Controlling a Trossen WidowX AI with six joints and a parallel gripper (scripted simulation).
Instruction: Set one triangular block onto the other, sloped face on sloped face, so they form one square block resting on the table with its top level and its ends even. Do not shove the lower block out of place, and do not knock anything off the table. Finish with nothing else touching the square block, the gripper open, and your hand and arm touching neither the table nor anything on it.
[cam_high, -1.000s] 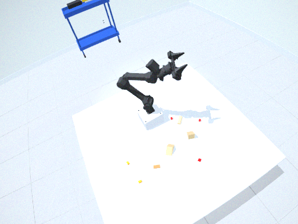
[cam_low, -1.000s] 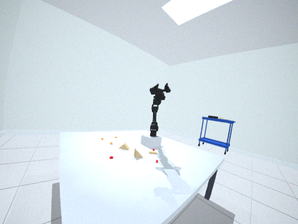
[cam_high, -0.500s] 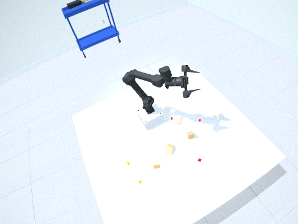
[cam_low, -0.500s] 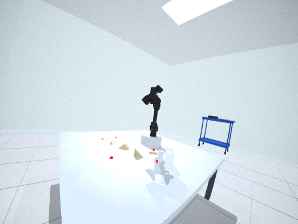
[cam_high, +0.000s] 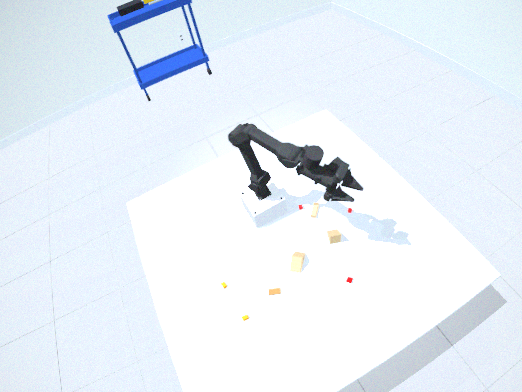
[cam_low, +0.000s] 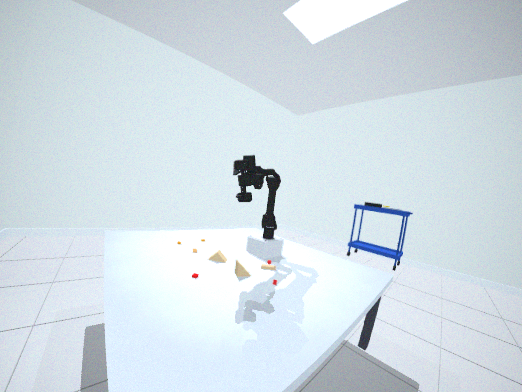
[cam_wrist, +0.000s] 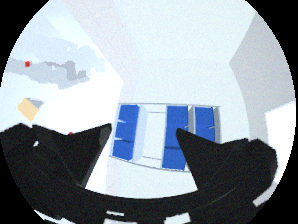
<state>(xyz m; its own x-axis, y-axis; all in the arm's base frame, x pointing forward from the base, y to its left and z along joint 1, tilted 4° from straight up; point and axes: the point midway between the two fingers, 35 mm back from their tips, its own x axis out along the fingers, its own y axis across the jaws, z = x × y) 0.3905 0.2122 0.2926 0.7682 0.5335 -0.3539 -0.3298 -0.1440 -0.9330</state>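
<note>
My gripper tip is now 8 cm past the tan triangular block, 22 cm to the left of it and 37 cm above it.
</note>
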